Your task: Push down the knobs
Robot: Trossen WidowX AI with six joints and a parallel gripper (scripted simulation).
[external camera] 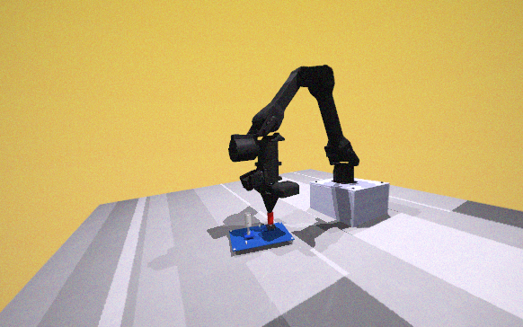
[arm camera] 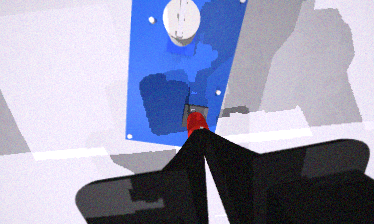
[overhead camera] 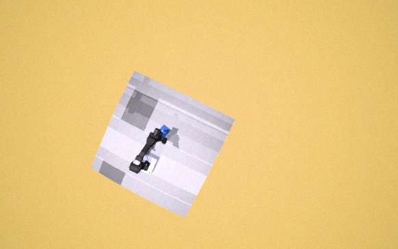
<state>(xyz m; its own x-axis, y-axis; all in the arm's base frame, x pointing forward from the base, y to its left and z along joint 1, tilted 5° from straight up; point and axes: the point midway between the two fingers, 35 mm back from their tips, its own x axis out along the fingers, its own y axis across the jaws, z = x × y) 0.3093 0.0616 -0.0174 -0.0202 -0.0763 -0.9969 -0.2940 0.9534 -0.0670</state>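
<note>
The red knob is 10 mm below my gripper tip.
</note>
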